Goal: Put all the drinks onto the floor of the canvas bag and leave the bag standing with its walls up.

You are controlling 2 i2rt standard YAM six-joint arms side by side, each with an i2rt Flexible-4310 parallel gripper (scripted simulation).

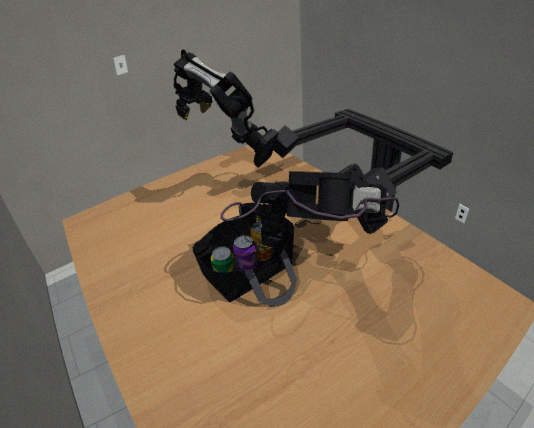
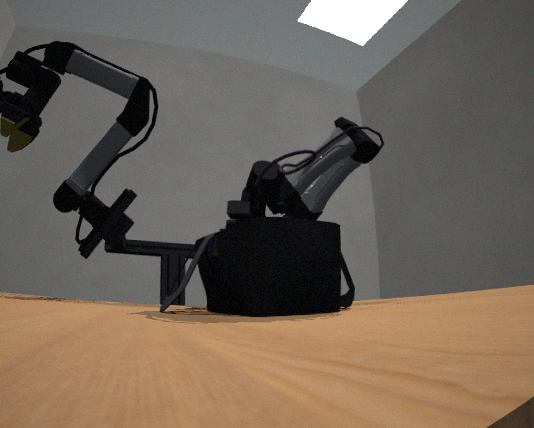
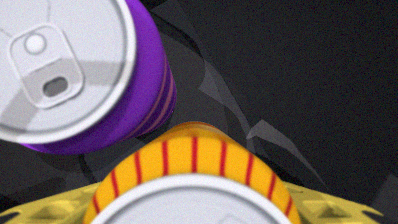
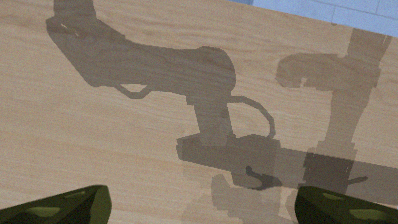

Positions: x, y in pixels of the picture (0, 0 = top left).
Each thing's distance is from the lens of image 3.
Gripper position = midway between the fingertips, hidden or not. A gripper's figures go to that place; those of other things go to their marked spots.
my left gripper (image 3: 193, 188): 0.10 m
black canvas bag (image 3: 311, 86): 0.14 m
